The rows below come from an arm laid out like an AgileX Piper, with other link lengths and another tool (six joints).
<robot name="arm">
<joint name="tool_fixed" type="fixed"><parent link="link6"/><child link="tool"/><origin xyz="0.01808 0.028 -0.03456" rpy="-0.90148 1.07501 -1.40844"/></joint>
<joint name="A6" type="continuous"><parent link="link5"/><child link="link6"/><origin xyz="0.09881 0 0.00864"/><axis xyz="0.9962 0 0.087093"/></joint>
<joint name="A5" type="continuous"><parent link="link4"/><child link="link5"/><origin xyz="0 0 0"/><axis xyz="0 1 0"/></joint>
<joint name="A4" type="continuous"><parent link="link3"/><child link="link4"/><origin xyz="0.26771 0 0.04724"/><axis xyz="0.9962 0 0.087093"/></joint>
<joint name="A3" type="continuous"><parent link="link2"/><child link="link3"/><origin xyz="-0.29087 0 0.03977"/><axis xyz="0 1 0"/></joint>
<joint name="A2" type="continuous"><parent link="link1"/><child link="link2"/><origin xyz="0 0 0"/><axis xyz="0 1 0"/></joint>
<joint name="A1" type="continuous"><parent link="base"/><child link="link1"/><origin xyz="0 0 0.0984"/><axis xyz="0 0 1"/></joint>
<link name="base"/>
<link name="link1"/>
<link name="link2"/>
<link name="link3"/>
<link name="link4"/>
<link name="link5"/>
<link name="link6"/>
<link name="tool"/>
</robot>
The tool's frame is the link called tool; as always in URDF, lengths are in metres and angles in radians. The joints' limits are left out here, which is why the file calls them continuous.
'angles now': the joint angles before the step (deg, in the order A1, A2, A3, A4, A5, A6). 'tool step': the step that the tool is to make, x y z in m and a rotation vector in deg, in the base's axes. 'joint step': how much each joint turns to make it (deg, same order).
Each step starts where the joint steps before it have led.
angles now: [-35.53 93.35 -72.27 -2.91 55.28 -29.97]
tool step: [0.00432 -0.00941 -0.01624 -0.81 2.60 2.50]
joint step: [-0.03 3.06 -0.23 -1.64 -1.30 -2.05]
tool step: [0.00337 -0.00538 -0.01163 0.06 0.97 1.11]
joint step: [-0.19 2.01 -0.02 -0.22 -1.25 -1.18]
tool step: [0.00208 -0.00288 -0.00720 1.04 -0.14 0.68]
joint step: [-0.49 1.22 -0.03 1.49 -0.79 -1.73]
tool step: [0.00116 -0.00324 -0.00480 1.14 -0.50 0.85]
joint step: [-0.71 0.91 -0.17 2.01 -0.54 -2.40]
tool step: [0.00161 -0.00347 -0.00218 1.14 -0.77 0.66]
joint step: [-0.74 0.79 -0.59 2.18 -0.12 -2.34]
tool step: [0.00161 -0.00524 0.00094 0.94 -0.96 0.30]
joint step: [-0.95 0.71 -1.19 2.06 0.36 -2.12]
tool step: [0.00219 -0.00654 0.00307 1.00 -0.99 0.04]
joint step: [-1.06 0.86 -1.86 2.04 0.97 -1.87]
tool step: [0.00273 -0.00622 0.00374 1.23 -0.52 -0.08]
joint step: [-0.89 1.12 -2.34 1.67 1.73 -1.30]
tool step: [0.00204 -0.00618 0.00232 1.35 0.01 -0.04]
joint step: [-0.84 1.33 -2.32 1.27 2.01 -1.03]
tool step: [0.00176 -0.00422 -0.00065 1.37 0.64 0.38]
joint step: [-0.47 1.43 -1.81 0.76 1.90 -0.87]
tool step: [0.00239 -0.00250 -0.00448 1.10 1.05 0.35]
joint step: [-0.06 1.54 -1.18 0.12 1.21 -0.28]
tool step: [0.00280 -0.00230 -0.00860 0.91 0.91 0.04]
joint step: [0.00 1.69 -0.55 0.07 0.16 -0.04]
